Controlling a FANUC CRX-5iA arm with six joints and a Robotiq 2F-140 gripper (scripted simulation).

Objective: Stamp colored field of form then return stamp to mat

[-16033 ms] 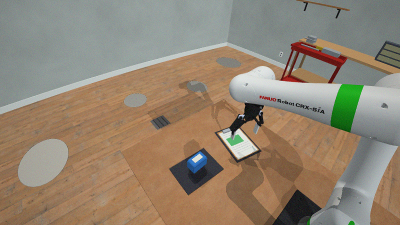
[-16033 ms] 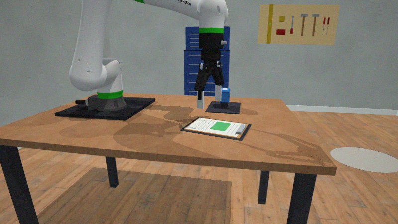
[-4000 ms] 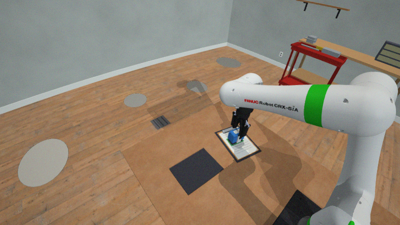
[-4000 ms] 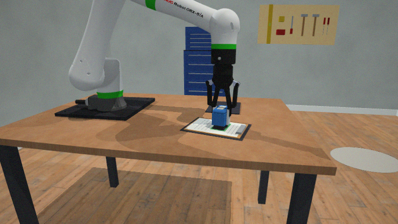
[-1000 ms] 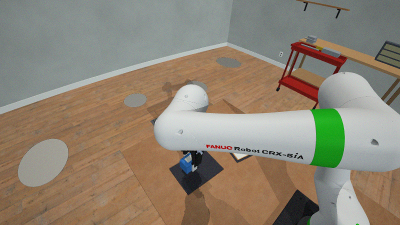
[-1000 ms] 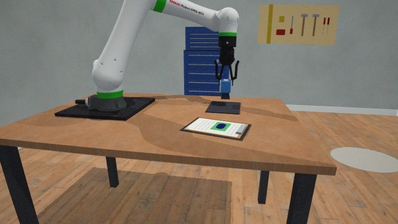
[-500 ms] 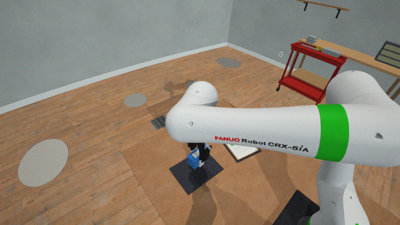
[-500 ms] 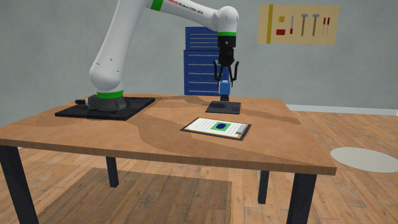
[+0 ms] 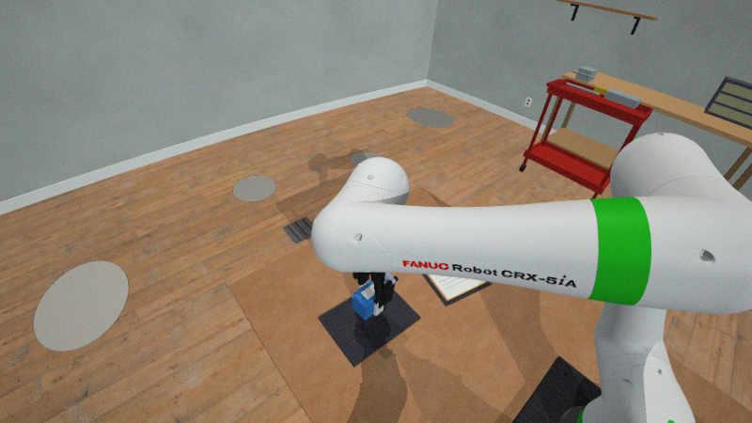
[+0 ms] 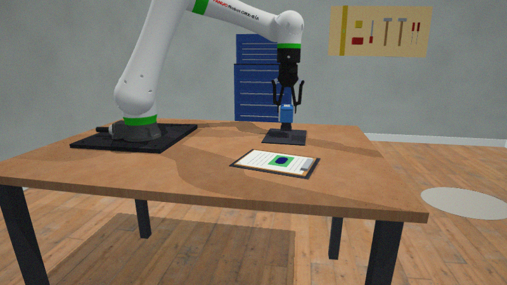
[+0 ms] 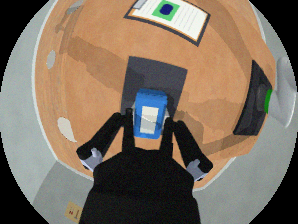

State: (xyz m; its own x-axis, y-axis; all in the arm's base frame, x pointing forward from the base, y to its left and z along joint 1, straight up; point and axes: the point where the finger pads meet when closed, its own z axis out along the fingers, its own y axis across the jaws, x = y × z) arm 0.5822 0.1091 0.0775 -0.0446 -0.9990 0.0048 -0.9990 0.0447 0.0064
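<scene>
Now: the mat 100 mm below my hand. Round my hand: black stamp base (50 mm below); then form (30 mm behind, 320 mm to the right, 90 mm below); then blue stamp (20 mm below).
</scene>
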